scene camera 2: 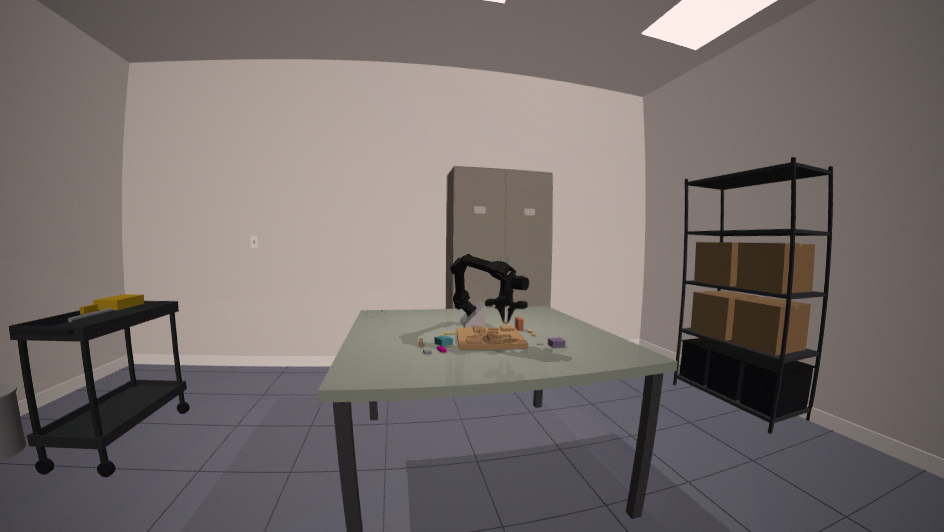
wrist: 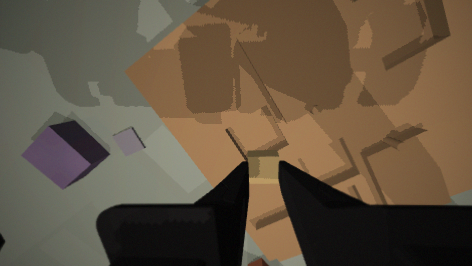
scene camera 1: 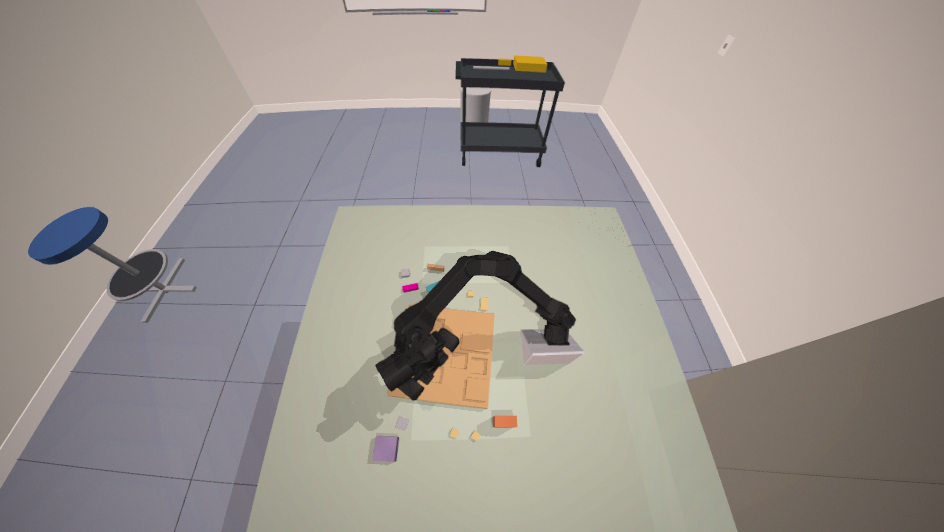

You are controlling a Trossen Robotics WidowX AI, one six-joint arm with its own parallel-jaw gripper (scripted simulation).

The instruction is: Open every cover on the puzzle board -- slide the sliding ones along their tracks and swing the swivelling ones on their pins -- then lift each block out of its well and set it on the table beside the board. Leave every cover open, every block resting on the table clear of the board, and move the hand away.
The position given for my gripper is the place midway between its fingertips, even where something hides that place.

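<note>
My gripper is visible at (scene camera 1: 432,369) and, in the wrist view, at (wrist: 262,167). A puzzle board (scene camera 1: 448,386) is visible too, and the wrist view has the board (wrist: 397,72) as well.
</note>
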